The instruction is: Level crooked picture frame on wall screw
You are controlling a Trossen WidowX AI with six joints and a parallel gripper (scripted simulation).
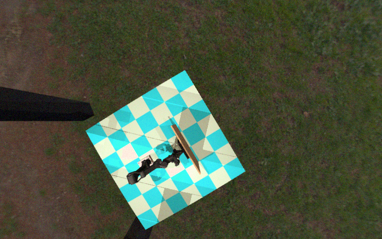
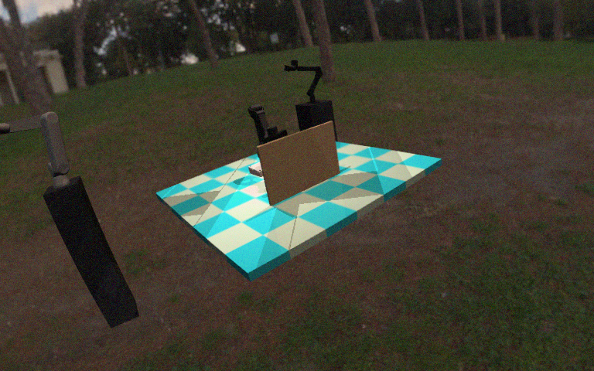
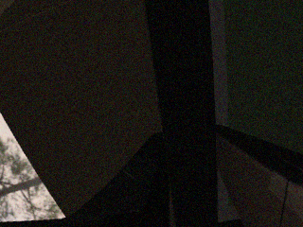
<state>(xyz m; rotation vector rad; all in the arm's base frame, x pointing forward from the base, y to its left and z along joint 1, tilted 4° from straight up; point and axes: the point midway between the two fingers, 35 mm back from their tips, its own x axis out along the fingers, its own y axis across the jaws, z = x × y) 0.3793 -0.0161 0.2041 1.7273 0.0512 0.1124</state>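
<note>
My gripper tip is now 10 mm short of the picture frame, 10 mm to the right of it and 50 mm above it. Also, from my gripper tip: wall panel 20 mm ahead, 10 mm to the left, 60 mm below.
</note>
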